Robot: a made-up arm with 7 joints. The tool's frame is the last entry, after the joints.
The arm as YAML. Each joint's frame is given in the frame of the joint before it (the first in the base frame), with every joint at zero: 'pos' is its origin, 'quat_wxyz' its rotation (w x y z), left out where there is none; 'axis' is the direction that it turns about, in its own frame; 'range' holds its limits. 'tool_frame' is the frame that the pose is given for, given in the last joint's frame.
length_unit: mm
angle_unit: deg
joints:
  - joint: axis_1
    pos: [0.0, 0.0, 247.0]
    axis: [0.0, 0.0, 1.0]
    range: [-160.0, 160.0]
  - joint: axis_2
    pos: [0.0, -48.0, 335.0]
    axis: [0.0, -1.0, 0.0]
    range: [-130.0, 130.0]
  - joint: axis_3
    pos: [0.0, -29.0, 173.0]
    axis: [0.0, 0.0, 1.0]
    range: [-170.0, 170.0]
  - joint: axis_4
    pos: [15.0, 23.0, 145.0]
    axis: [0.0, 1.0, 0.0]
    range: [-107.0, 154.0]
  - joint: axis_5
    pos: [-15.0, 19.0, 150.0]
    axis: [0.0, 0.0, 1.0]
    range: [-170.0, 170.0]
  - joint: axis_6
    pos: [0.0, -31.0, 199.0]
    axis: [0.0, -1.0, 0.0]
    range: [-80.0, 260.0]
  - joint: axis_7
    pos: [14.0, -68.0, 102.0]
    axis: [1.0, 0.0, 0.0]
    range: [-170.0, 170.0]
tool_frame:
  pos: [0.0, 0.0, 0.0]
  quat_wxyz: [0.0, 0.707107, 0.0, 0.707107]
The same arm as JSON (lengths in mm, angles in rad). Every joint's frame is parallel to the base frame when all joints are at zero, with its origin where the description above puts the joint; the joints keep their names.
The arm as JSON. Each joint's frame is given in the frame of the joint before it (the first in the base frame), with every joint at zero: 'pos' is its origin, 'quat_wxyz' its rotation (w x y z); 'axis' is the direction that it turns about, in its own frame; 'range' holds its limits. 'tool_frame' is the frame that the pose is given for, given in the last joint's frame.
{"length_unit": "mm", "angle_unit": "rad", "joints": [
  {"joint": "axis_1", "pos": [0.0, 0.0, 247.0], "quat_wxyz": [1.0, 0.0, 0.0, 0.0], "axis": [0.0, 0.0, 1.0], "range": [-2.7925, 2.7925]},
  {"joint": "axis_2", "pos": [0.0, -48.0, 335.0], "quat_wxyz": [1.0, 0.0, 0.0, 0.0], "axis": [0.0, -1.0, 0.0], "range": [-2.2689, 2.2689]},
  {"joint": "axis_3", "pos": [0.0, -29.0, 173.0], "quat_wxyz": [1.0, 0.0, 0.0, 0.0], "axis": [0.0, 0.0, 1.0], "range": [-2.9671, 2.9671]},
  {"joint": "axis_4", "pos": [15.0, 23.0, 145.0], "quat_wxyz": [1.0, 0.0, 0.0, 0.0], "axis": [0.0, 1.0, 0.0], "range": [-1.8675, 2.6878]},
  {"joint": "axis_5", "pos": [-15.0, 19.0, 150.0], "quat_wxyz": [1.0, 0.0, 0.0, 0.0], "axis": [0.0, 0.0, 1.0], "range": [-2.9671, 2.9671]},
  {"joint": "axis_6", "pos": [0.0, -31.0, 199.0], "quat_wxyz": [1.0, 0.0, 0.0, 0.0], "axis": [0.0, -1.0, 0.0], "range": [-1.3963, 4.5379]},
  {"joint": "axis_7", "pos": [14.0, -68.0, 102.0], "quat_wxyz": [1.0, 0.0, 0.0, 0.0], "axis": [1.0, 0.0, 0.0], "range": [-2.9671, 2.9671]}
], "tool_frame": {"pos": [0.0, 0.0, 0.0], "quat_wxyz": [0.0, 0.707107, 0.0, 0.707107]}}

